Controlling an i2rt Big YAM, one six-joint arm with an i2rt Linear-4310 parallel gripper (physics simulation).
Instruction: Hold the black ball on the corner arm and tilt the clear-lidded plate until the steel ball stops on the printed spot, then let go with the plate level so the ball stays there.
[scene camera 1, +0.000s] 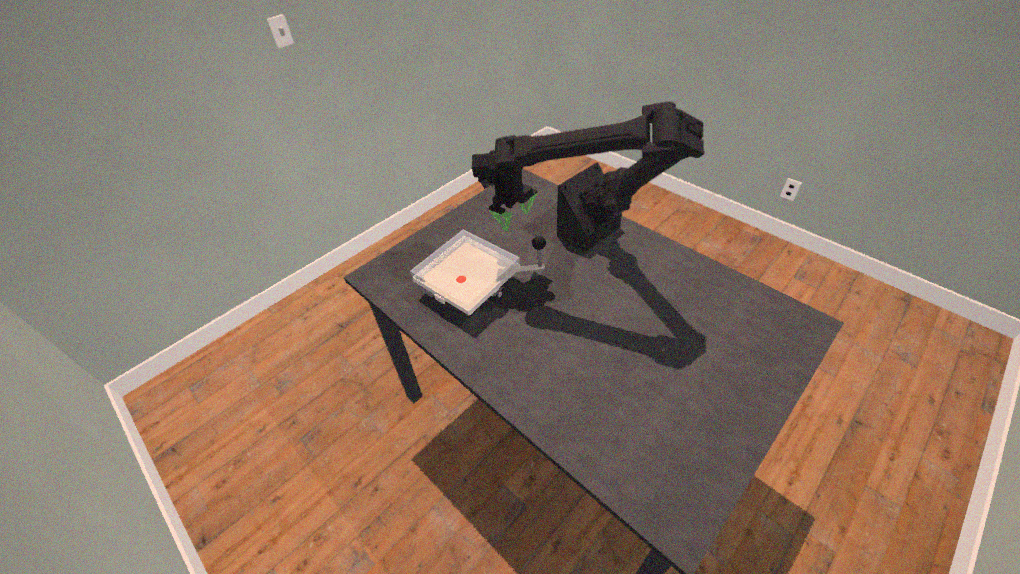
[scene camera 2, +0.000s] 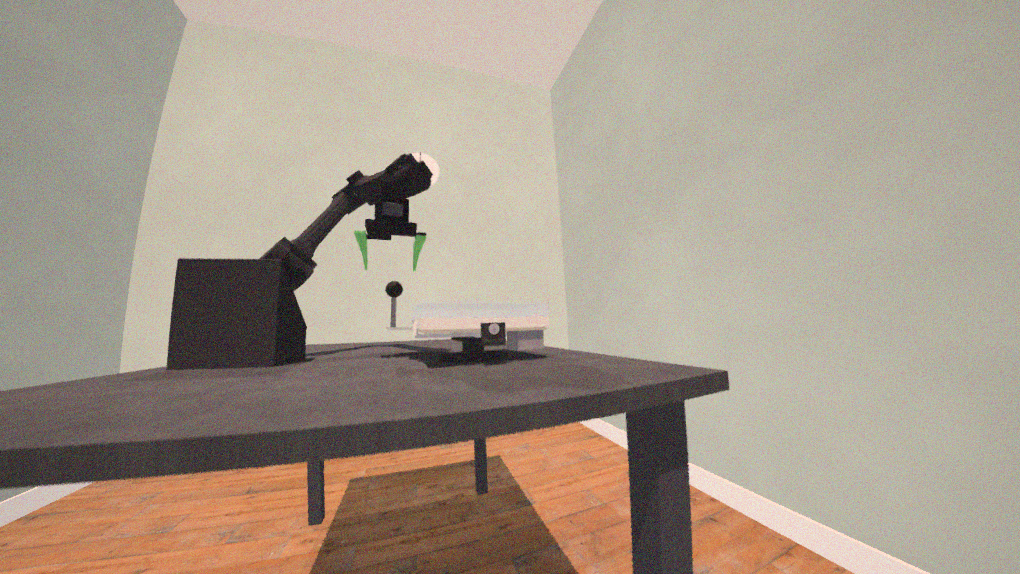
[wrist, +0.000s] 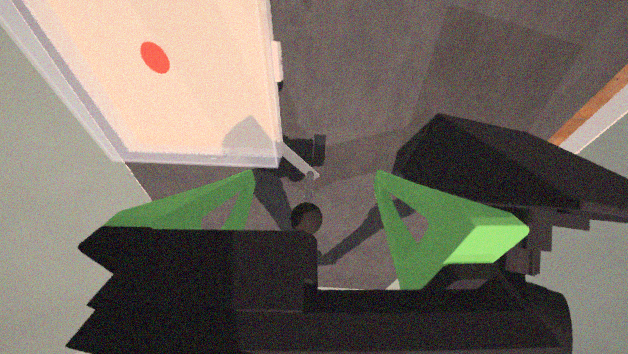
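The clear-lidded plate (scene camera 1: 481, 265) (scene camera 2: 463, 325) (wrist: 215, 75) looks about level above the table. Its red printed spot (scene camera 1: 460, 279) (wrist: 155, 57) shows in scene camera 1 and the wrist view. I cannot make out the steel ball in any view. The black ball (scene camera 1: 538, 243) (scene camera 2: 393, 289) (wrist: 306, 217) stands on a thin post on the corner arm (scene camera 1: 529, 269) (scene camera 2: 399, 328) (wrist: 299, 159). My gripper (scene camera 1: 517, 221) (scene camera 2: 390, 269) (wrist: 314, 176) is open with nothing between its green fingers. In scene camera 2 its fingertips hang a little above the black ball, one to each side of it.
The robot's base (scene camera 1: 588, 210) (scene camera 2: 222, 314) stands on the dark table (scene camera 1: 641, 428) (scene camera 2: 299, 399) near the corner arm. A dark support (scene camera 2: 468, 344) is under the plate. The table edge (scene camera 1: 399, 329) runs close beyond the plate.
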